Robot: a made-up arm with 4 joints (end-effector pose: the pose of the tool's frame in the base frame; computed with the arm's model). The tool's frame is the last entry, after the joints.
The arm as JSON. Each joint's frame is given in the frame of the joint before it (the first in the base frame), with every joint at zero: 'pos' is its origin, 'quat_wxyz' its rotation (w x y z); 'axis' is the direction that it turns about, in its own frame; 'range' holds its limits. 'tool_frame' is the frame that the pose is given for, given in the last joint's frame.
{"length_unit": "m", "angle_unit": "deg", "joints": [
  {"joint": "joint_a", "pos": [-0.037, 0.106, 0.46], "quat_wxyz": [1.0, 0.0, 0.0, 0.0], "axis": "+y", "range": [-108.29, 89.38]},
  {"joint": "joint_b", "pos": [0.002, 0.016, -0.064], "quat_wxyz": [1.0, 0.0, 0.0, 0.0], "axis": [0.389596, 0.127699, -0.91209], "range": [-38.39, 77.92]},
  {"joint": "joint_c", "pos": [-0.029, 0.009, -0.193], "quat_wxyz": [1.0, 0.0, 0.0, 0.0], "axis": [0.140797, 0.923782, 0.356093], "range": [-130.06, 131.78]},
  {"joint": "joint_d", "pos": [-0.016, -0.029, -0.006], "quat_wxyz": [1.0, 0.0, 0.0, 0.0], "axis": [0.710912, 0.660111, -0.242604], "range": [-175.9, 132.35]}
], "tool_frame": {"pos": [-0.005, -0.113, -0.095], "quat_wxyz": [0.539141, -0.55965, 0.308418, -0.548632]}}
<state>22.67 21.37 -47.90 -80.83</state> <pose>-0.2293 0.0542 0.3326 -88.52 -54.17 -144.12</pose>
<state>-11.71 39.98 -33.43 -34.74</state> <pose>-0.0910 0.0690 0.1456 -43.72 26.29 -150.78</pose>
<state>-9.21 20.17 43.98 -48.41</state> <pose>-0.0063 0.0160 0.1274 -83.82 21.13 -68.41</pose>
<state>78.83 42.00 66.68 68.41</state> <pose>-0.2616 0.2064 0.5926 -1.08 -117.42 -52.91</pose>
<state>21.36 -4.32 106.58 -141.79</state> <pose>-0.0233 0.1213 0.1562 -50.22 -26.45 -12.48</pose>
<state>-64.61 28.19 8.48 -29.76</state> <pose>0.2300 0.0376 0.2476 -13.26 3.55 -116.02</pose>
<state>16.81 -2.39 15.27 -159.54</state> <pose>-0.1126 0.1019 0.3651 -42.74 -118.69 -74.73</pose>
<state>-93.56 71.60 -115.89 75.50</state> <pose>0.3310 0.1675 0.5186 123.28 -1.01 -57.77</pose>
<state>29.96 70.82 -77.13 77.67</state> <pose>-0.1908 0.2681 0.1082 16.94 101.15 -121.89</pose>
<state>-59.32 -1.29 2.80 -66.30</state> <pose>0.1671 -0.0286 0.3644 -18.69 -63.65 -133.50</pose>
